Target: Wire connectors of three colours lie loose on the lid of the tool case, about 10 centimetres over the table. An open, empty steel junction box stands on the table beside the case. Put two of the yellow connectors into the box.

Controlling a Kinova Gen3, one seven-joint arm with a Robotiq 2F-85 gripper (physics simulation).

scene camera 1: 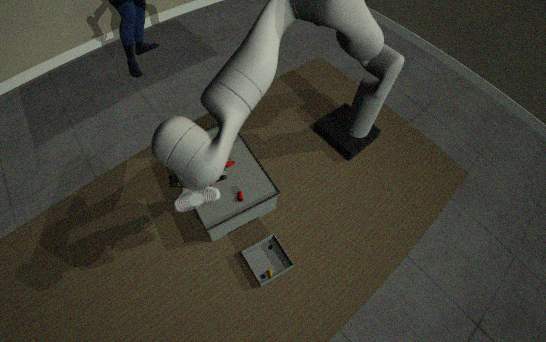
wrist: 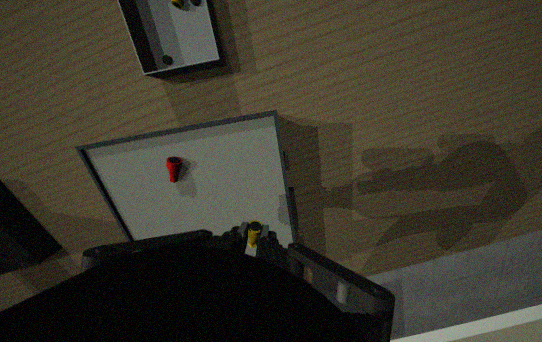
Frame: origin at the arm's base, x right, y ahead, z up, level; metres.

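Seen in the pictures: gripper, between the fingertips: (wrist: pixel 254 234); arm's base, origin of its link: (scene camera 1: pixel 356 128).
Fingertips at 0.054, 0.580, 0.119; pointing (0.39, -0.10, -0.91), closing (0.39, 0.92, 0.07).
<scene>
Offsets run from my fingertips to a thing's middle, as dx, dy, dz.
My gripper (wrist: pixel 254 234) is shut on a yellow connector {-0.001, +0.000, +0.003} (wrist: pixel 254 237), held upright between the fingertips over the case lid (scene camera 1: pixel 255 175) (wrist: pixel 225 150), near its side edge. Whether the connector still touches the lid I cannot tell. In the scene view the arm's wrist hides the fingertips and this connector. The steel junction box {-0.229, -0.047, -0.142} (scene camera 1: pixel 257 257) (wrist: pixel 197 37) stands on the table beside the case. Another yellow connector {-0.264, -0.031, -0.154} (scene camera 1: pixel 271 273) (wrist: pixel 177 3) lies inside it, near the far end from the case.
A red connector {-0.067, -0.076, -0.050} (scene camera 1: pixel 240 196) (wrist: pixel 173 169) lies on the lid near the box side. Another red connector {+0.033, -0.110, -0.050} (scene camera 1: pixel 230 164) lies further back, close to the arm. The lid has a dark raised rim. The arm's black base (scene camera 1: pixel 345 140) stands behind the case. Legs of a figure (scene camera 1: pixel 131 35) show beyond the table.
</scene>
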